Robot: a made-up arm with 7 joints. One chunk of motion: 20 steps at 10 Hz.
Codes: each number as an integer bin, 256 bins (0 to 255) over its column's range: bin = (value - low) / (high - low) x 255, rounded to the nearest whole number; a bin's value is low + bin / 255 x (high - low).
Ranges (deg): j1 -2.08..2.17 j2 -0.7..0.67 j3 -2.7..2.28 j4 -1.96..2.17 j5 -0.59..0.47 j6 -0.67..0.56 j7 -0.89..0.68
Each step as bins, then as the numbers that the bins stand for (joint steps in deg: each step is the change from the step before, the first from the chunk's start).
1 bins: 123 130 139 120 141 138 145
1 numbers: -0.030 -0.002 0.015 -0.016 -0.004 -0.004 0.003
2 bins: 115 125 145 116 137 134 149
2 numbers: -0.163 -0.028 0.132 -0.081 -0.021 -0.024 0.027
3 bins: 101 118 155 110 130 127 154
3 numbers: -0.397 -0.066 0.327 -0.178 -0.050 -0.057 0.058
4 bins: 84 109 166 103 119 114 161
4 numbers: -0.680 -0.114 0.542 -0.292 -0.095 -0.120 0.101
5 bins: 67 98 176 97 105 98 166
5 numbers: -0.963 -0.173 0.737 -0.389 -0.154 -0.197 0.132
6 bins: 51 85 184 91 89 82 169
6 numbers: -1.230 -0.243 0.893 -0.486 -0.220 -0.274 0.151
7 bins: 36 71 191 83 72 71 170
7 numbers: -1.480 -0.319 1.030 -0.616 -0.291 -0.328 0.157
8 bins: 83 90 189 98 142 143 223
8 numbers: -0.697 -0.216 0.991 -0.373 0.000 0.020 0.483
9 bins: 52 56 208 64 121 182 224
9 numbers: -1.213 -0.399 1.362 -0.923 -0.087 0.208 0.489
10 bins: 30 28 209 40 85 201 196
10 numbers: -1.580 -0.550 1.382 -1.312 -0.237 0.300 0.317
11 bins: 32 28 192 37 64 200 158
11 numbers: -1.547 -0.550 1.050 -1.361 -0.324 0.295 0.083
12 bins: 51 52 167 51 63 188 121
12 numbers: -1.230 -0.421 0.561 -1.134 -0.328 0.237 -0.145
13 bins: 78 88 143 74 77 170 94
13 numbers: -0.780 -0.227 0.093 -0.761 -0.270 0.150 -0.311
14 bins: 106 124 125 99 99 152 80
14 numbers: -0.313 -0.034 -0.259 -0.357 -0.178 0.063 -0.397
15 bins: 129 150 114 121 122 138 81
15 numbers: 0.070 0.106 -0.474 0.000 -0.083 -0.004 -0.391
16 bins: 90 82 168 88 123 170 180
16 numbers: -0.580 -0.259 0.581 -0.535 -0.079 0.150 0.218
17 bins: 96 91 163 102 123 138 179
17 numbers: -0.480 -0.211 0.483 -0.308 -0.079 -0.004 0.212
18 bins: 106 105 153 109 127 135 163
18 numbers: -0.313 -0.136 0.288 -0.195 -0.062 -0.019 0.114
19 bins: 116 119 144 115 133 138 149
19 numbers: -0.147 -0.061 0.112 -0.097 -0.037 -0.004 0.027
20 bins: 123 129 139 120 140 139 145
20 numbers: -0.030 -0.007 0.015 -0.016 -0.008 0.000 0.003
